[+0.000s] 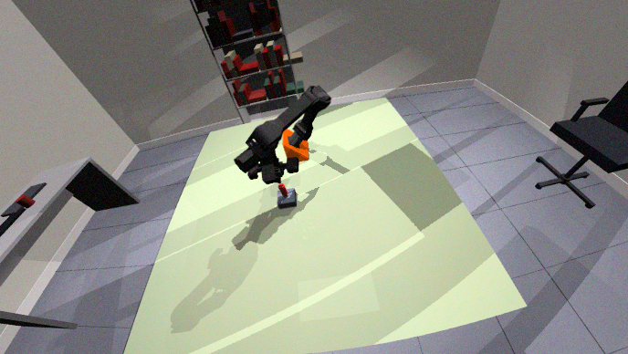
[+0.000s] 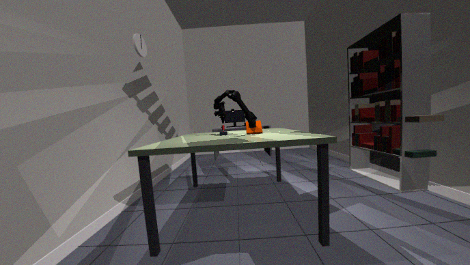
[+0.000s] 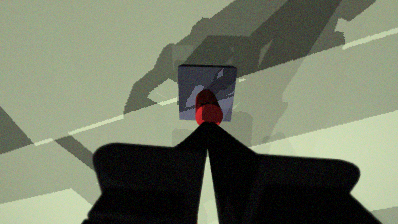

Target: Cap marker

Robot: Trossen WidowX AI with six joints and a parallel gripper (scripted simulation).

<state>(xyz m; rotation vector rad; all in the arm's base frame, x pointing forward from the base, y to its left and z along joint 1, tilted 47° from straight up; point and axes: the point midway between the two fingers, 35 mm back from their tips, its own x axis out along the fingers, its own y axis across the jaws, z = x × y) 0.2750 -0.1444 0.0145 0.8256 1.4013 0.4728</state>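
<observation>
My gripper tip is now 40 mm above the red cap.
</observation>
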